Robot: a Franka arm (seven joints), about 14 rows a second.
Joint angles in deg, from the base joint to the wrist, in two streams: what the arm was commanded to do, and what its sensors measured. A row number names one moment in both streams.
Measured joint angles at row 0:
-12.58 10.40 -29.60 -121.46 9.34 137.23 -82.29
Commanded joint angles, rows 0 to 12:
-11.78 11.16 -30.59 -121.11 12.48 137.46 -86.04
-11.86 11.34 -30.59 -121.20 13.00 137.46 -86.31
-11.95 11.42 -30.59 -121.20 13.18 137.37 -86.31
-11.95 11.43 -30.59 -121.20 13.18 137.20 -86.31
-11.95 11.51 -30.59 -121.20 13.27 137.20 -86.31
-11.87 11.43 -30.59 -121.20 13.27 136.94 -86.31
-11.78 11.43 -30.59 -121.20 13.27 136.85 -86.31
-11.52 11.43 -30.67 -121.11 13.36 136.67 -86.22
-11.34 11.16 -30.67 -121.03 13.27 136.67 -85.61
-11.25 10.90 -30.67 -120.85 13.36 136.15 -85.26
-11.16 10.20 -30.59 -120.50 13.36 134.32 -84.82
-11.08 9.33 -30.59 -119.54 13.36 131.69 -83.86
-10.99 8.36 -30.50 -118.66 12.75 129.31 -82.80
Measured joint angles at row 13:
-11.95 10.69 -29.74 -120.43 11.83 134.08 -83.81
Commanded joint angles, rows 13 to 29:
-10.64 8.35 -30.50 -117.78 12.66 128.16 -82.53
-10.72 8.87 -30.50 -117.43 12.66 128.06 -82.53
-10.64 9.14 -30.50 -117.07 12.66 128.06 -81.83
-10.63 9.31 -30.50 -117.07 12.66 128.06 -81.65
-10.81 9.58 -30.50 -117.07 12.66 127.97 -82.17
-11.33 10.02 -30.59 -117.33 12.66 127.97 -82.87
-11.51 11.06 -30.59 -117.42 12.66 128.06 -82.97
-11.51 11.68 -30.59 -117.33 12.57 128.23 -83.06
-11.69 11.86 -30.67 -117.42 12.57 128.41 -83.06
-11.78 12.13 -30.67 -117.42 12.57 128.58 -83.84
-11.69 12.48 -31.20 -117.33 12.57 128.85 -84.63
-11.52 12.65 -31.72 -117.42 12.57 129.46 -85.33
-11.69 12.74 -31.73 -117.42 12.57 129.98 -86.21
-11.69 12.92 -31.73 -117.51 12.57 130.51 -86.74
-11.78 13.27 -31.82 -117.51 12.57 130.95 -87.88
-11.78 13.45 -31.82 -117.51 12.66 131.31 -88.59
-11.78 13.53 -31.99 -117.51 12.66 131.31 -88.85
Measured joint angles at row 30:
-11.81 12.77 -31.45 -117.77 11.83 130.51 -86.10
